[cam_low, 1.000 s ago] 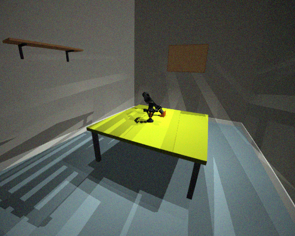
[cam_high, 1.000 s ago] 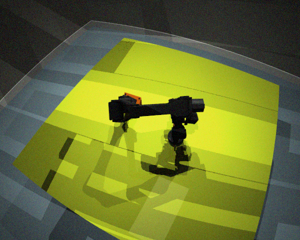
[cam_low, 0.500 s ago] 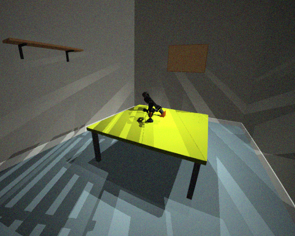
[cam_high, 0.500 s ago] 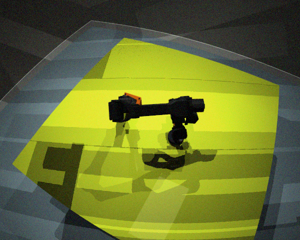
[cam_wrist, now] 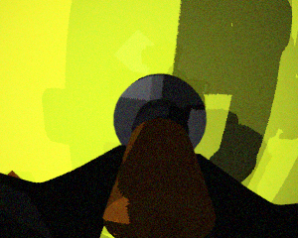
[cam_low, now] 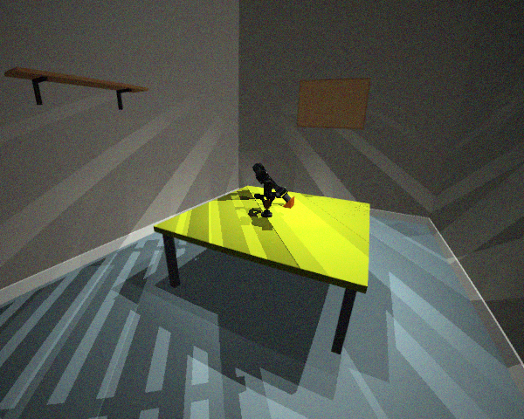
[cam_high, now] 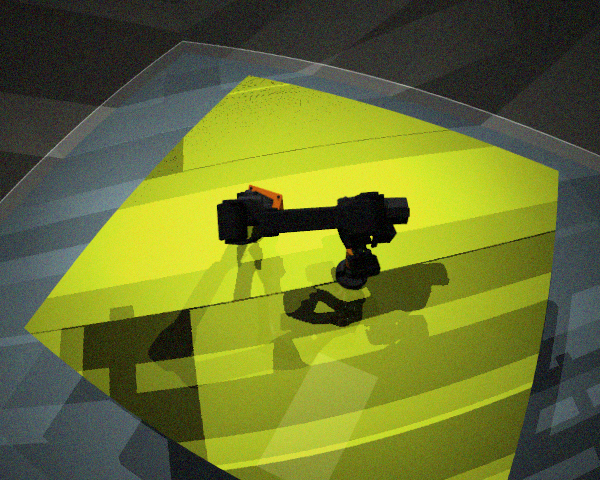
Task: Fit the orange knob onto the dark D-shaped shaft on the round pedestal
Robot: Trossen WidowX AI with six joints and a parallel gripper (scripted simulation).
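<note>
My gripper tip is 2 cm below the orange knob. Also, from my gripper tip: pedestal: 4 cm below.
</note>
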